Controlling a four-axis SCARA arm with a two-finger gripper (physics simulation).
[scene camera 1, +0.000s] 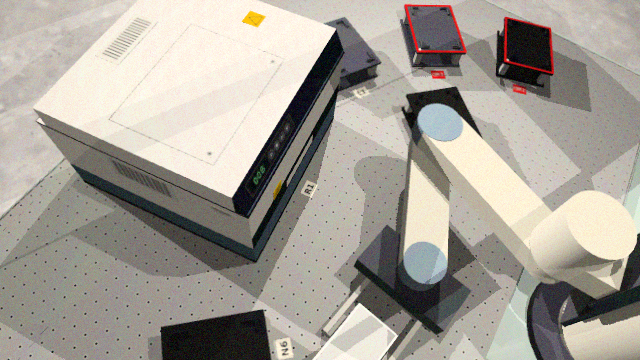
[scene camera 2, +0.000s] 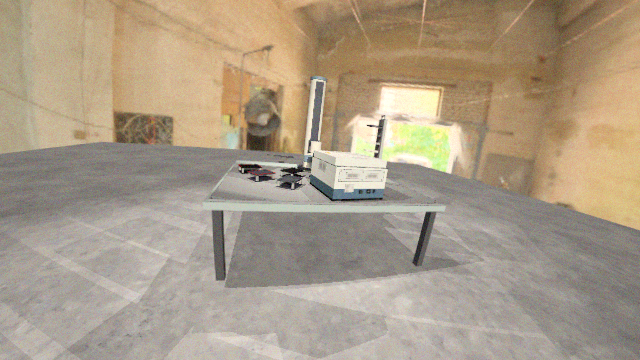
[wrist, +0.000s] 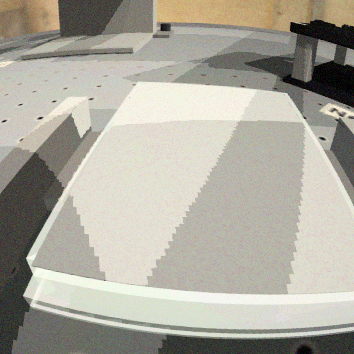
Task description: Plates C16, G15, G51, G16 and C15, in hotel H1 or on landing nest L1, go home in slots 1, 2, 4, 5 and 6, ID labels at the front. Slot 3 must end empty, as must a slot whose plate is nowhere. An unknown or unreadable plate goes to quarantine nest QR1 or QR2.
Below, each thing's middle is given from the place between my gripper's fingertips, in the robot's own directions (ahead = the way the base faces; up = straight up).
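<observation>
There is the grey shelf post (wrist: 69, 25), 260 mm above my hand, 100 mm behind it and 330 mm to the left of it.
</observation>
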